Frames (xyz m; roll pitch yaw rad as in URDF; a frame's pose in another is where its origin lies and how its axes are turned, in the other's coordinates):
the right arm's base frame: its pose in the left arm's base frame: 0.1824 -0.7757 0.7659 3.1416 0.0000 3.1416
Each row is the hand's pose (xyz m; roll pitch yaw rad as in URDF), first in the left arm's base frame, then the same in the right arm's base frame.
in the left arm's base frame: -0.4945 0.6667 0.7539 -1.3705 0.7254 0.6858
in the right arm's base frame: 0.6769 1.4424 0.0120 1.7711 -0.7254 2.4558
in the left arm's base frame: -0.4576 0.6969 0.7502 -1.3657 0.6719 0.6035
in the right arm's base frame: 0.6400 1.4726 0.0157 1.7759 -0.6719 2.5381
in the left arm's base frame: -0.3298 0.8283 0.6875 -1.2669 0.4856 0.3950
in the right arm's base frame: 0.5122 1.6040 0.0784 1.8747 -0.4856 2.7466
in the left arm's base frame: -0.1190 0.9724 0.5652 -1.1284 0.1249 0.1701
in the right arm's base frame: 0.3014 1.7481 0.2007 2.0132 -0.1249 2.9715
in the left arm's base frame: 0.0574 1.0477 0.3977 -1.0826 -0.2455 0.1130
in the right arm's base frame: 0.1250 1.8234 0.3682 2.0590 0.2455 3.0286
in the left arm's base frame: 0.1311 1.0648 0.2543 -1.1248 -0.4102 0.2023
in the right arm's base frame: 0.0513 1.8405 0.5116 2.0168 0.4102 2.9393
